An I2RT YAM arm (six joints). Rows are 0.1 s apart.
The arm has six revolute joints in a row. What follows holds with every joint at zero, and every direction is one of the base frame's. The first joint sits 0.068 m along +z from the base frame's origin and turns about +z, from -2.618 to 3.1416 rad. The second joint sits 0.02 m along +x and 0.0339 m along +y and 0.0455 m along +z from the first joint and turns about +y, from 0 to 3.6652 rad. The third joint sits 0.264 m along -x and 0.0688 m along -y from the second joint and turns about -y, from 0 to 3.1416 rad. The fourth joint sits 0.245 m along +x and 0.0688 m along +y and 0.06 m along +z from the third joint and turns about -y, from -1.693 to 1.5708 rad. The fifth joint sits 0.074 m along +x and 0.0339 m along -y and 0.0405 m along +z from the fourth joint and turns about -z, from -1.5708 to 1.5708 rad. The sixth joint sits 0.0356 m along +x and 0.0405 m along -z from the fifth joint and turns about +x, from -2.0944 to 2.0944 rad. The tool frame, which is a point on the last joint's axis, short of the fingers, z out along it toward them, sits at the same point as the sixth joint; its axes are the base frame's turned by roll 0, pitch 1.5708 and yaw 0 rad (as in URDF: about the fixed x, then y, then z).
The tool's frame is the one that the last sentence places.
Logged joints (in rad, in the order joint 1, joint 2, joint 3, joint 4, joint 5, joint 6), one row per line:
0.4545, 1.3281, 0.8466, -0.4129, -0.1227, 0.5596
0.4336, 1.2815, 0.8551, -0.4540, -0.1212, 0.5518
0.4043, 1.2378, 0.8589, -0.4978, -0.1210, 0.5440
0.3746, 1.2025, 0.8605, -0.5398, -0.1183, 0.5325
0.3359, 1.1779, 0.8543, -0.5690, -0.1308, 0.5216
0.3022, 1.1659, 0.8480, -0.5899, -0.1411, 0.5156
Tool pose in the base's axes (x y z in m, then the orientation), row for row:
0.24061, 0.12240, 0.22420, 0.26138, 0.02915, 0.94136, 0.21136
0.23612, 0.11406, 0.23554, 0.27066, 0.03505, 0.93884, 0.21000
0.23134, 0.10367, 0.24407, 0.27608, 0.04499, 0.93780, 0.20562
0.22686, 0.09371, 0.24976, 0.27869, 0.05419, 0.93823, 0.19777
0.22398, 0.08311, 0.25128, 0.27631, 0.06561, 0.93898, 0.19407
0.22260, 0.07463, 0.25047, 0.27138, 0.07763, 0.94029, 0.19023
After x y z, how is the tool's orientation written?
As a quaternion, w x y z.
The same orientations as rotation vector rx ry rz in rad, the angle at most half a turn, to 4 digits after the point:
0.0789, 2.5481, 0.5721
0.0944, 2.5292, 0.5657
0.1209, 2.5195, 0.5524
0.1454, 2.5173, 0.5306
0.1762, 2.5224, 0.5213
0.2091, 2.5322, 0.5123

